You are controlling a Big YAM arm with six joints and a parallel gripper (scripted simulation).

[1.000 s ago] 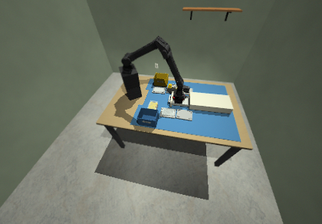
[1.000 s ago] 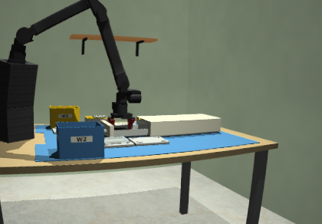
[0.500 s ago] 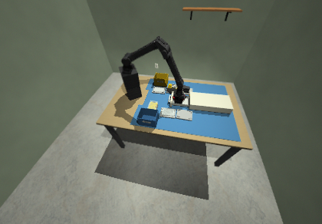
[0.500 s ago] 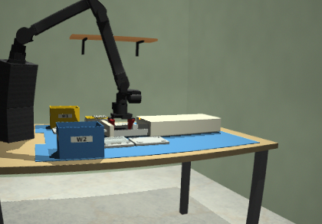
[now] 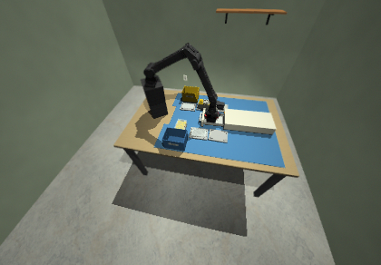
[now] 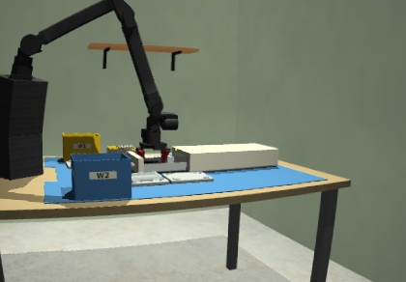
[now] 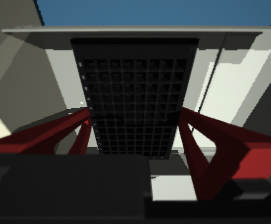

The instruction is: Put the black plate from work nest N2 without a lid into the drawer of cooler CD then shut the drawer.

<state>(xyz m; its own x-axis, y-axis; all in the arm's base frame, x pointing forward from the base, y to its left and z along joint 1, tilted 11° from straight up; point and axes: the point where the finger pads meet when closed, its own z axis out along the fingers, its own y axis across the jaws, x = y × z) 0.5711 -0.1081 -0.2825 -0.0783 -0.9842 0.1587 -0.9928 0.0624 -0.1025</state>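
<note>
Right now my hand is right at the black plate. From my hand the other things lie so: work nest N2: 19 cm to the right, 6 cm ahead, 2 cm below; then cream cooler CD: 18 cm ahead, 1 cm to the right, 1 cm above; then drawer: 4 cm ahead.
</note>
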